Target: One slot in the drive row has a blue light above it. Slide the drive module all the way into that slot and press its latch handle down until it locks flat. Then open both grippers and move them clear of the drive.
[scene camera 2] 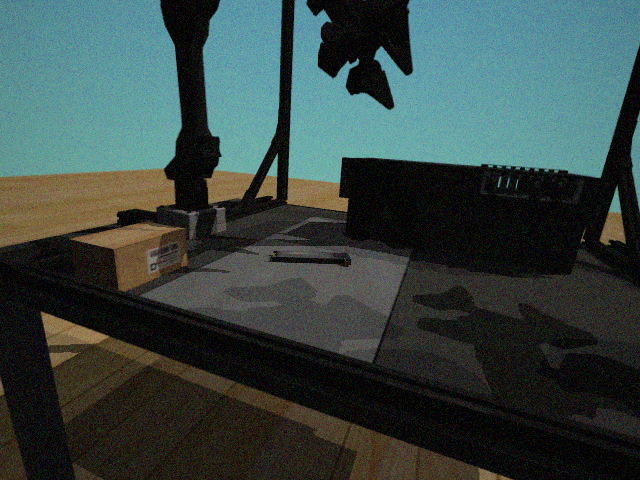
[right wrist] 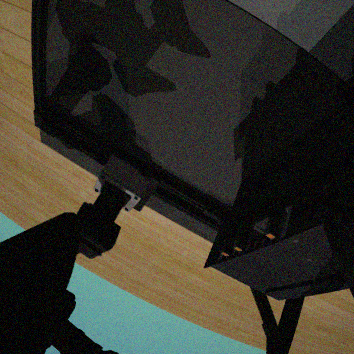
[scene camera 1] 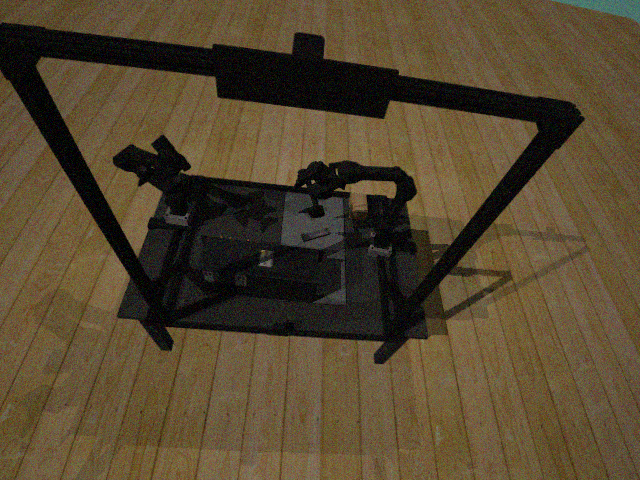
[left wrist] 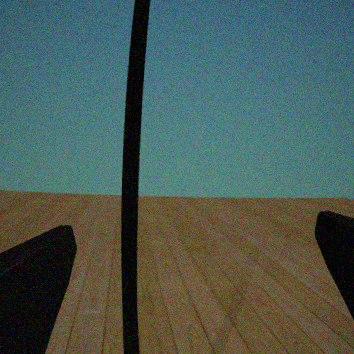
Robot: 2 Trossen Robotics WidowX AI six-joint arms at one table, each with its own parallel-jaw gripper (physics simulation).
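Frame: origin at the left arm's base, x right, y ahead, z up, level; metres.
Seen in the pictures: left gripper, between the fingertips: (scene camera 1: 152, 189) (left wrist: 197, 233); right gripper, between the fingertips: (scene camera 2: 400, 92) (right wrist: 205, 222) (scene camera 1: 296, 201); left arm's base, origin of its link: (right wrist: 114, 193) (scene camera 1: 179, 209); right arm's base, origin of its link: (scene camera 2: 191, 207) (scene camera 1: 381, 242).
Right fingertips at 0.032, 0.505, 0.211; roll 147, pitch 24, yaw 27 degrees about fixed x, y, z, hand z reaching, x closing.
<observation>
Offsets run from my right fingertips to a thing's top centre, as dx, dy, dz. "spot": to the spot under its first point. Level surfaces: height alone.
The drive module {-0.066, +0.104, -0.271} (scene camera 1: 315, 235) (scene camera 2: 310, 257) is a thin dark bar lying flat on the pale mat {dz -0.281} (scene camera 1: 294, 227) (scene camera 2: 356, 289). The dark drive chassis {+0.217, -0.095, -0.108} (scene camera 1: 294, 266) (scene camera 2: 454, 217) stands beside it, with small orange lights {spot: +0.139, -0.162, -0.114} (right wrist: 270, 236) along its drive row. No blue light can be made out. My right gripper (scene camera 1: 302, 197) (scene camera 2: 401, 88) (right wrist: 205, 222) is open and empty, high above the table; its second finger is lost in the dark in the right wrist view. My left gripper (scene camera 1: 138, 144) (left wrist: 197, 233) is open and empty, raised at the table's back left and facing away from the chassis.
A cardboard box {-0.257, +0.296, -0.223} (scene camera 2: 129, 253) (scene camera 1: 357, 203) stands near the right arm's base. A black frame (scene camera 1: 72, 139) rises around the table, and its post {spot: +0.427, -0.421, +0.162} (left wrist: 131, 150) crosses the left wrist view. The left arm's base (right wrist: 122, 182) shows in the right wrist view.
</observation>
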